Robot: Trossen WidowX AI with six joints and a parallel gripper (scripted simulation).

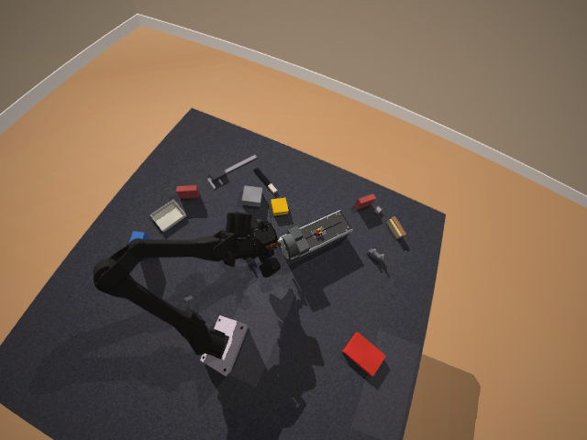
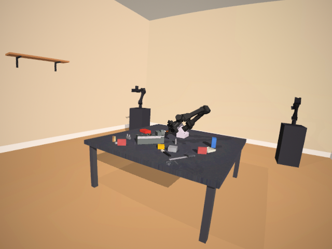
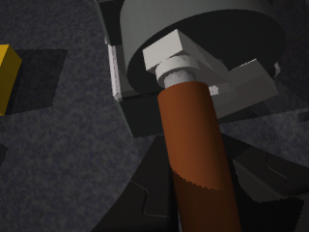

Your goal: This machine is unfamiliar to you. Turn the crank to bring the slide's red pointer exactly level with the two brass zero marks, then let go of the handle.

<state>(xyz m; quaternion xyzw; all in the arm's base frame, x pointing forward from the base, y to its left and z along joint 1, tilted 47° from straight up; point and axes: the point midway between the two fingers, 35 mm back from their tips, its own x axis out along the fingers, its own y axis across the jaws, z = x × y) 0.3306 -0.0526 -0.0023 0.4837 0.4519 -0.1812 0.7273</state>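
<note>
The brown crank handle lies 30 mm above my gripper tip, 10 mm to the left of it and 10 mm behind it. From my gripper tip the other things lie so: grey block: 190 mm ahead, 160 mm to the left, 70 mm below; yellow block: 190 mm ahead, 70 mm below, 40 mm to the left; red pointer: 120 mm to the right, 100 mm ahead, 10 mm below.
</note>
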